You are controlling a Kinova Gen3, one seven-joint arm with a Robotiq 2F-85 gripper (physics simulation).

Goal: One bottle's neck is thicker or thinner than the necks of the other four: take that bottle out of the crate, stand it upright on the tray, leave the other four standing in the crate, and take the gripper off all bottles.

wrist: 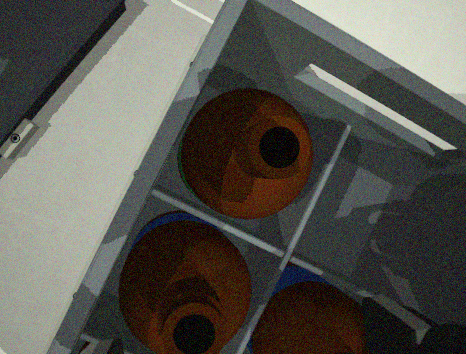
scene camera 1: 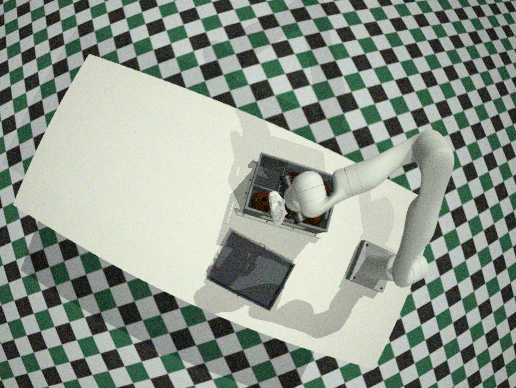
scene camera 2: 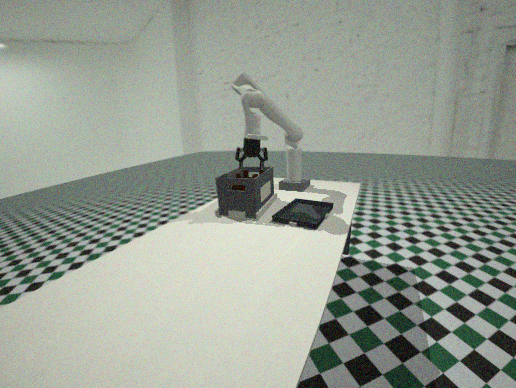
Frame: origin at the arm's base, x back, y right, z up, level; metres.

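Seen in the pictures: gripper, fingertip midpoint: [wrist: 247, 344] [scene camera 2: 251, 169]; arm's base, origin of the base link: [scene camera 1: 373, 266] [scene camera 2: 294, 180].
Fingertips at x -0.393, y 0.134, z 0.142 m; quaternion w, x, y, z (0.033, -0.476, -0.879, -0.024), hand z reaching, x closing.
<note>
Offsets run from my fingertips to a thing's middle. "pt": to the spot under its first point. Level surfaces: height alone.
The dark grey crate @[dx +0.016, dy +0.031, dz -0.100 m] [scene camera 1: 253, 180] [scene camera 2: 235, 200] [wrist: 171, 135] holds brown bottles in its cells. The bottle in the front left cell @[pt dx -0.078, dy -0.022, dz -0.025 m] [scene camera 1: 261, 201] [wrist: 225, 190] stands upright. Beside it a middle bottle @[dx +0.012, dy -0.013, dz -0.102 m] [wrist: 150, 280] and, across the divider, another bottle @[dx +0.015, dy +0.075, dz -0.102 m] [wrist: 310, 320] partly show. The arm hides much of the others in scene camera 1. The necks' difference in thickness is hard to tell. My gripper [scene camera 2: 252, 166] [wrist: 247, 337] is open with nothing between its fingers, fingertips about level with the crate's rim, over its middle. The dark tray @[pt dx -0.046, dy -0.248, dz -0.183 m] [scene camera 1: 250, 270] [scene camera 2: 302, 212] bears no bottle.
One crate cell at the back left [scene camera 1: 270, 172] [wrist: 335, 215] holds no bottle. The crate's walls and thin dividers @[pt dx -0.074, dy +0.033, dz -0.094 m] [wrist: 320, 185] surround the bottles. The tray lies close beside the crate. The robot's base [scene camera 1: 370, 265] [scene camera 2: 295, 185] stands on the pale table @[dz -0.188 m] [scene camera 1: 125, 150] [scene camera 2: 175, 300].
</note>
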